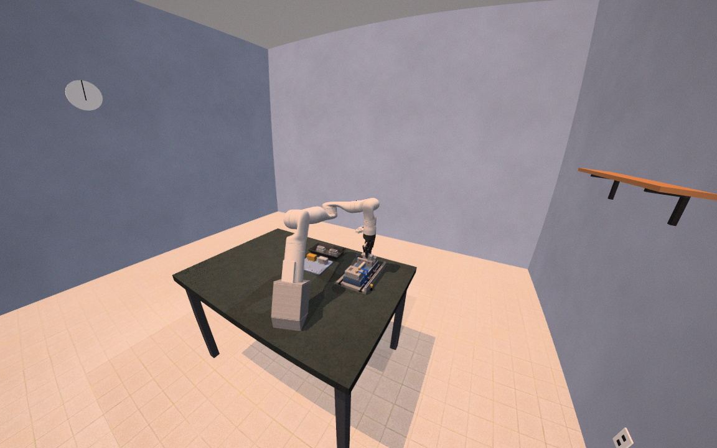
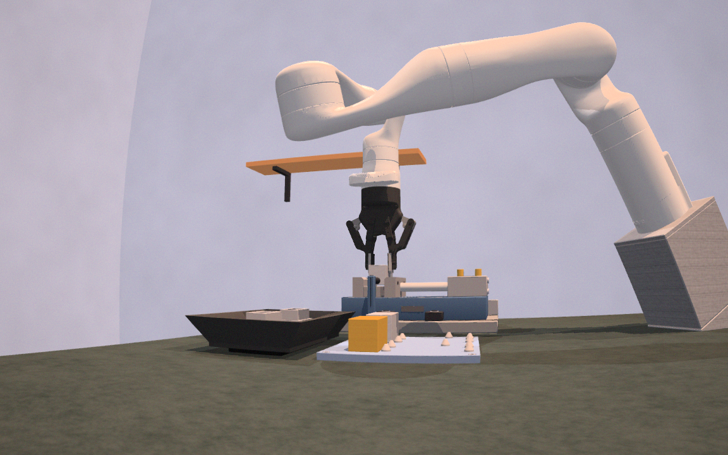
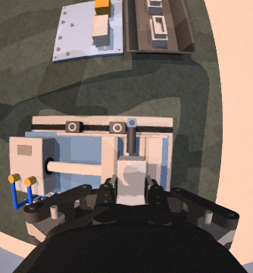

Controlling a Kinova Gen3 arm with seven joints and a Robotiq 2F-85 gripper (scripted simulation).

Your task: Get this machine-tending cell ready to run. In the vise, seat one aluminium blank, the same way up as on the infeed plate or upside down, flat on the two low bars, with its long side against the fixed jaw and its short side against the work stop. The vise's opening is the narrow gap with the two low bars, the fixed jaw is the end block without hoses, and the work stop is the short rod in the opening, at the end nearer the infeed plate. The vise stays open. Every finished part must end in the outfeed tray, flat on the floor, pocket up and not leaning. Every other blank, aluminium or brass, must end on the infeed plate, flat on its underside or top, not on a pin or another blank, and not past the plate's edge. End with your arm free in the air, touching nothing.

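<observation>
My hand is 5 cm above the fixed jaw and 3 cm short of it. The rest, counted from my hand: vise: 8 cm below, 7 cm behind, 1 cm to the left; work stop rod: 5 cm to the left, 3 cm below; moving jaw: 5 cm below, 3 cm behind, 1 cm to the left.
</observation>
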